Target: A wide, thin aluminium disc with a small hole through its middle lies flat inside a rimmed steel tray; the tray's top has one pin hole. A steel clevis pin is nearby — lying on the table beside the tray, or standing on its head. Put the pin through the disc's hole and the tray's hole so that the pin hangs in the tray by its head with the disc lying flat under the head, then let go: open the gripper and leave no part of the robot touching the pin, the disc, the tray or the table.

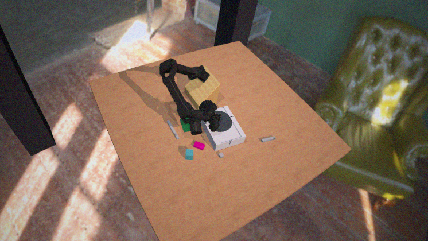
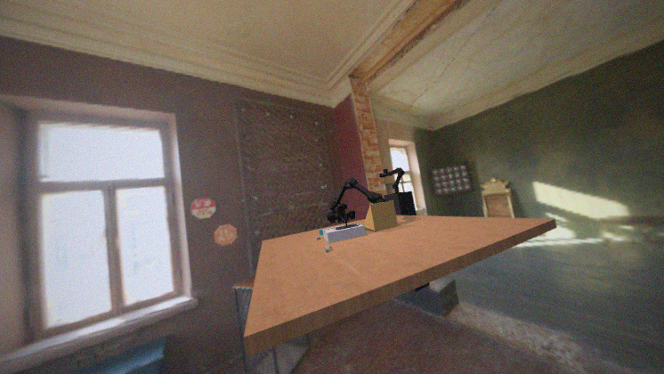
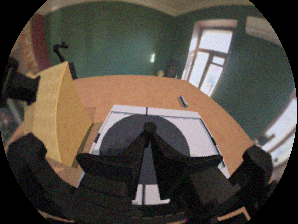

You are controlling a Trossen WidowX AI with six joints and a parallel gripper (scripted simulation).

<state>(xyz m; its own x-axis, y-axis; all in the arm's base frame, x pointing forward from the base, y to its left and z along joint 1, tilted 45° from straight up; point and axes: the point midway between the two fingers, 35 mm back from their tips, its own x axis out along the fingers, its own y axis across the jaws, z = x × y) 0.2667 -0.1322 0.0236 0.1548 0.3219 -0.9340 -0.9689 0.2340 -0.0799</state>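
Right now the dark clevis pin is 10 mm below my gripper tip. Also, from my gripper tip: green tile 110 mm behind, 150 mm to the right, 90 mm below; dark grey disc 30 mm below; rimmed tray 30 mm ahead, 40 mm below.
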